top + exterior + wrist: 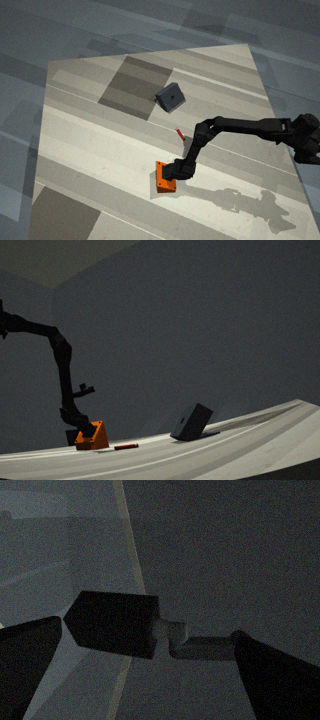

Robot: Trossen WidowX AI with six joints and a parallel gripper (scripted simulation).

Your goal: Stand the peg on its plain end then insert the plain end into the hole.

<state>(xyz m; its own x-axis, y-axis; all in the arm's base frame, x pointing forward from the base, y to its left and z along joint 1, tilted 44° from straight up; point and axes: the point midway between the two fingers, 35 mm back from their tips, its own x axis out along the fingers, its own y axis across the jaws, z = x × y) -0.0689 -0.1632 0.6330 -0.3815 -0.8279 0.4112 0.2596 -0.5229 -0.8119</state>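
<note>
Right now the peg is 320 mm ahead of my gripper tip, 520 mm to the left of it and 410 mm below it. Also, from my gripper tip: grey sloped panel 520 mm ahead, 570 mm to the left, 370 mm below; then thin foot plate 540 mm ahead, 580 mm to the left, 410 mm below.
</note>
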